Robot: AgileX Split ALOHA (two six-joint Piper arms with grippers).
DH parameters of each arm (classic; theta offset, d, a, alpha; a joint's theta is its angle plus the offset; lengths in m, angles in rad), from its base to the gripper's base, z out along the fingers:
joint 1: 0 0.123 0 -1.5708
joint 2: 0.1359 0 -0.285 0
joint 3: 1.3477 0 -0.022 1.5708
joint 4: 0 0.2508 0 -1.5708
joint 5: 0 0 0.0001 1.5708
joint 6: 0 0.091 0 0
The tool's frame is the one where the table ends.
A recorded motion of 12 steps. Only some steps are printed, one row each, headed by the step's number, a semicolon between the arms.
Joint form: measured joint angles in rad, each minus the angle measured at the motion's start. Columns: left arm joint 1, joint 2, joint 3, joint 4, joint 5, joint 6; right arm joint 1, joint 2, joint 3, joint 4, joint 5, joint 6.
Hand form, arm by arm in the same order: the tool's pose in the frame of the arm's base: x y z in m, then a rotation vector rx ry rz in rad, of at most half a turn. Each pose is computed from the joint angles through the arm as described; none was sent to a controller.
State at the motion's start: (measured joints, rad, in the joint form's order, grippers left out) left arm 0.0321 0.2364 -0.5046 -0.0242 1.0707 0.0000; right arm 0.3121 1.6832 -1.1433 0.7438 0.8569 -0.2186
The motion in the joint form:
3: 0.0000 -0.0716 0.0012 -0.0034 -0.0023 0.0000; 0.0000 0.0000 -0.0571 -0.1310 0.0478 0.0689
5: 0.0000 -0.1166 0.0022 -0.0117 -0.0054 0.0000; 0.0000 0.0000 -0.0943 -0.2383 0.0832 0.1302
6: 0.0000 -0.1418 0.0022 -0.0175 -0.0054 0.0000; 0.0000 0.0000 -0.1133 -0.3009 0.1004 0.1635
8: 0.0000 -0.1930 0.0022 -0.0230 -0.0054 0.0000; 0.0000 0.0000 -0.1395 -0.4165 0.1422 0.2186
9: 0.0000 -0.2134 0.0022 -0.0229 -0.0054 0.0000; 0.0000 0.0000 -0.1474 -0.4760 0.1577 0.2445
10: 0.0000 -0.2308 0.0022 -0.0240 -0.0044 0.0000; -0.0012 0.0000 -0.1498 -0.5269 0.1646 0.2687
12: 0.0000 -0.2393 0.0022 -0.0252 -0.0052 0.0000; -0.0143 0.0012 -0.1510 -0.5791 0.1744 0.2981
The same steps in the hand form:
3: 0.0199 -0.0016 0.2765 -0.0368 2.2128 -0.0164; 0.3102 0.1433 0.2472 -0.1989 2.8104 0.7940
5: 0.0133 -0.0024 0.2772 -0.0355 2.1655 -0.0256; 0.3129 0.1384 0.2528 -0.2194 2.8388 0.6875
6: 0.0094 -0.0030 0.2775 -0.0346 2.1402 -0.0321; 0.3145 0.1350 0.2557 -0.2278 2.8513 0.6201
8: 0.0015 -0.0037 0.2777 -0.0324 2.0889 -0.0375; 0.3159 0.1278 0.2588 -0.2454 2.8846 0.4876
9: -0.0017 -0.0038 0.2777 -0.0315 2.0685 -0.0369; 0.3165 0.1236 0.2593 -0.2512 2.8973 0.4147
10: -0.0044 -0.0040 0.2776 -0.0306 2.0521 -0.0378; 0.3173 0.1195 0.2589 -0.2477 2.9047 0.3509
12: -0.0057 -0.0041 0.2776 -0.0302 2.0428 -0.0391; 0.3192 0.1114 0.2579 -0.2197 2.9164 0.2829

